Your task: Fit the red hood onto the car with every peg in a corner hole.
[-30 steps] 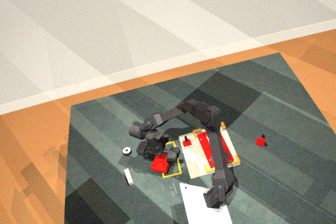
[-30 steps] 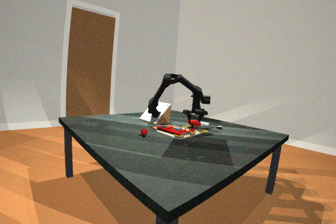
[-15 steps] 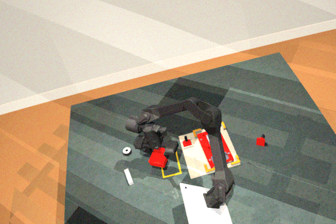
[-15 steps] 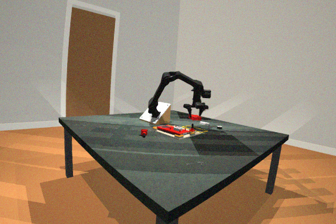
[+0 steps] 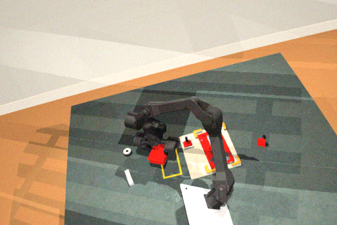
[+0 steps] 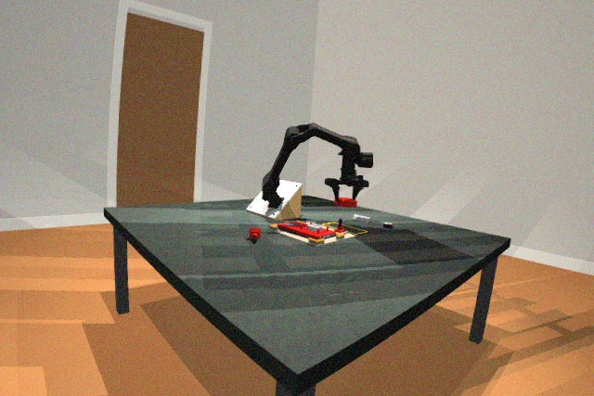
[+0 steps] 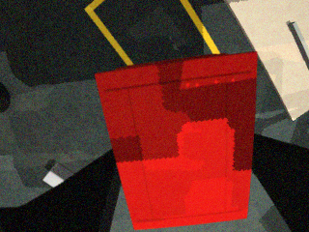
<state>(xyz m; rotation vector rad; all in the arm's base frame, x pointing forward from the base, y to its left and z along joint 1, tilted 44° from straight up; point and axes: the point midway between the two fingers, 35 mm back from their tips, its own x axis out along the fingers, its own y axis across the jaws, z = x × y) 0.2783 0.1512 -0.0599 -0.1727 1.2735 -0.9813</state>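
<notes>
Now: gripper tip 50 mm short of the engine block, 240 mm to the left of it and 80 mm above it. From my gripper tip the other things lie so: red hood (right at my gripper tip); cream jig plate (20 mm ahead, 230 mm to the right, 90 mm below); white bar (20 mm behind, 170 mm to the left, 90 mm below).
</notes>
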